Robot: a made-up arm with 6 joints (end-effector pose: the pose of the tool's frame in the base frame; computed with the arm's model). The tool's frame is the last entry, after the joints.
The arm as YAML. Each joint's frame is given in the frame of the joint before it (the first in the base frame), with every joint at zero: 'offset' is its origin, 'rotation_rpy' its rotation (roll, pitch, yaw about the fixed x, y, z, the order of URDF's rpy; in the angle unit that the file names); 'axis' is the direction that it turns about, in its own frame. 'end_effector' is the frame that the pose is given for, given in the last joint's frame.
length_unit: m
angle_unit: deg
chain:
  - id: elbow
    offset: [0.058, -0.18, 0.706]
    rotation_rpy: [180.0, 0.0, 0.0]
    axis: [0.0, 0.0, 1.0]
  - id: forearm
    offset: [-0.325, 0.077, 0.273]
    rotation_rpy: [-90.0, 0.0, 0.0]
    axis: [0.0, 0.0, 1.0]
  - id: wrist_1
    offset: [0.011, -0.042, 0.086]
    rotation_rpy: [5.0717, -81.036, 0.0]
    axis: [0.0, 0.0, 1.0]
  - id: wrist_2
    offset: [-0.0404, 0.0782, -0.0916]
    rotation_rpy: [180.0, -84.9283, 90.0]
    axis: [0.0, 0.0, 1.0]
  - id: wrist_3
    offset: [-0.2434, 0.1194, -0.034]
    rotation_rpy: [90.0, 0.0, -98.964]
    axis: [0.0, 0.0, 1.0]
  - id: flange
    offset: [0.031, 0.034, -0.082]
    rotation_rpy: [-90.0, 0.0, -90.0]
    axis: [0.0, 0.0, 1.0]
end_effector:
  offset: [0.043, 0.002, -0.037]
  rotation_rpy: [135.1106, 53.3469, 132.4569]
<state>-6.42 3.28 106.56 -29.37 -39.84 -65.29</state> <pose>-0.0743 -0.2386 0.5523 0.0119 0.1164 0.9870 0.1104</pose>
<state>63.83 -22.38 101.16 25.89 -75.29 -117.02</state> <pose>-0.0502 -0.1543 0.2255 0.9289 0.0301 0.3375 0.1496</pose>
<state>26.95 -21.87 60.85 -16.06 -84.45 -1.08</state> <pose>-0.0955 -0.2748 0.4432 -0.0191 -0.0935 0.6519 0.7523</pose>
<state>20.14 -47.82 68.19 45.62 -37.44 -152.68</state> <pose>-0.1438 -0.0974 0.1642 -0.7335 0.2204 -0.1284 0.6300</pose>
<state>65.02 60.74 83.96 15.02 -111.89 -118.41</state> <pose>-0.0888 -0.1038 0.6807 0.4801 0.2244 0.3483 0.7732</pose>
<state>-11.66 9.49 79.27 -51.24 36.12 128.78</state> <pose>-0.2182 -0.3304 0.5620 0.2867 -0.7859 -0.2074 0.5071</pose>
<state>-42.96 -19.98 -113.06 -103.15 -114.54 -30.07</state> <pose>-0.1200 -0.6002 0.2806 0.8089 0.0759 -0.0180 0.5828</pose>
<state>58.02 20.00 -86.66 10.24 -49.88 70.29</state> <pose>-0.1363 -0.2061 0.4762 0.4349 -0.8326 -0.2582 0.2258</pose>
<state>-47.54 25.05 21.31 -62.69 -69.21 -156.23</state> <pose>0.0963 -0.5170 0.5811 -0.1413 -0.1072 -0.8148 0.5519</pose>
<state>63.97 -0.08 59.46 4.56 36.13 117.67</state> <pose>-0.0892 -0.1315 0.5231 0.0084 -0.4944 -0.6530 0.5737</pose>
